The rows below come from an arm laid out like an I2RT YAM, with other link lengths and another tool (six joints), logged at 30 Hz.
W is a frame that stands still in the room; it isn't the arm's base.
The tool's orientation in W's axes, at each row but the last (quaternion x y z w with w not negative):
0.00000 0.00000 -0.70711 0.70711
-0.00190 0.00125 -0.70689 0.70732
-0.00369 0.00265 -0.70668 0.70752
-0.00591 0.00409 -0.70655 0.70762
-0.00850 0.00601 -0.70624 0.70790
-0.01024 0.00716 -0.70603 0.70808
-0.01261 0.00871 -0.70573 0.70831
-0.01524 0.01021 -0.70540 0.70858
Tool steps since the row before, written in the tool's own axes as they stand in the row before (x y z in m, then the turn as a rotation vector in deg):
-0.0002 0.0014 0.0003 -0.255 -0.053 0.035
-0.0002 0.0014 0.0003 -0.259 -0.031 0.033
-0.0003 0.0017 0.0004 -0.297 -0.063 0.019
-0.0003 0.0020 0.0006 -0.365 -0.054 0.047
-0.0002 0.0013 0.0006 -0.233 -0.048 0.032
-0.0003 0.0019 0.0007 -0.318 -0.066 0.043
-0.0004 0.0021 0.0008 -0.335 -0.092 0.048
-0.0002 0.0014 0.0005 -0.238 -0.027 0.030
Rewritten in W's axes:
0.0014 0.0002 0.0003 -0.053 0.255 0.035
0.0014 0.0002 0.0003 -0.031 0.259 0.033
0.0017 0.0003 0.0004 -0.063 0.297 0.019
0.0020 0.0003 0.0006 -0.054 0.365 0.047
0.0013 0.0002 0.0006 -0.048 0.233 0.032
0.0019 0.0003 0.0007 -0.066 0.318 0.043
0.0021 0.0004 0.0007 -0.092 0.335 0.049
0.0014 0.0002 0.0004 -0.027 0.238 0.029

